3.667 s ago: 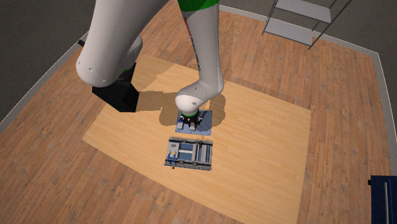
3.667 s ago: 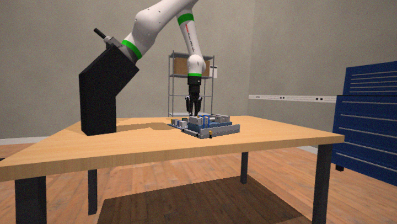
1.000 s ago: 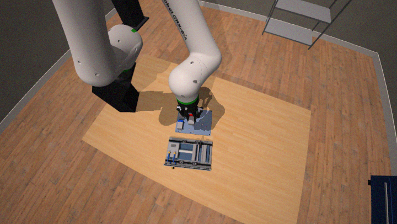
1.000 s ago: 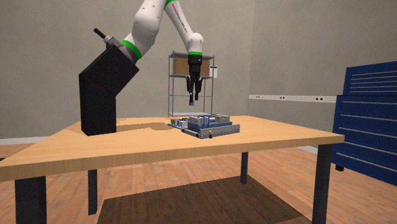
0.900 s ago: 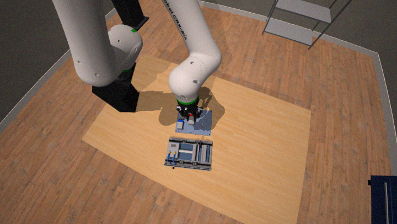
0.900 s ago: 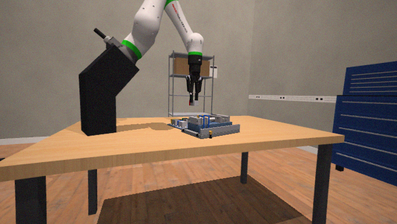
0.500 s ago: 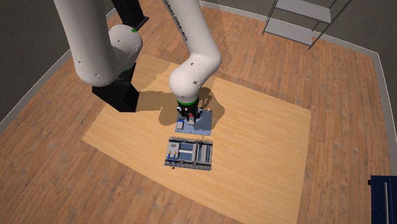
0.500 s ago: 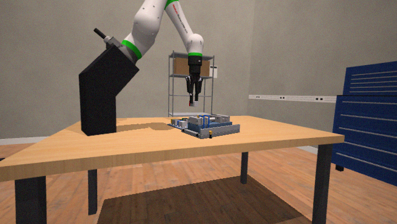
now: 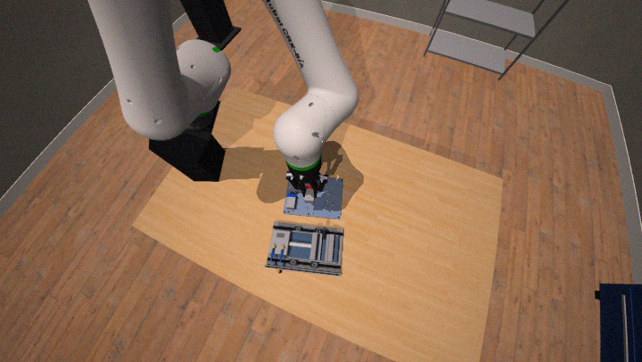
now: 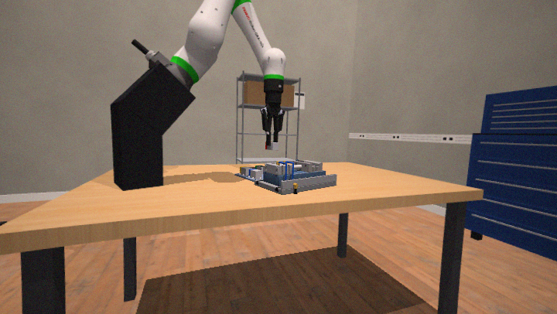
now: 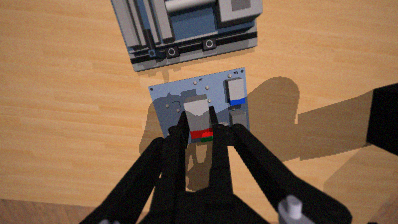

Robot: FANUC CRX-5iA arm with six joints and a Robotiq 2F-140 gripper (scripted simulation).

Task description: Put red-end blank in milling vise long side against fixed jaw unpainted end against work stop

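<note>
My hand is 30 mm above the red-ended blank. Also, from my hand: work stop rod (100 mm ahead, 110 mm to the right, 100 mm below); blue-ended blank (90 mm behind, 20 mm to the right, 160 mm below); green-ended blank (30 mm behind, 90 mm to the left, 160 mm below).
</note>
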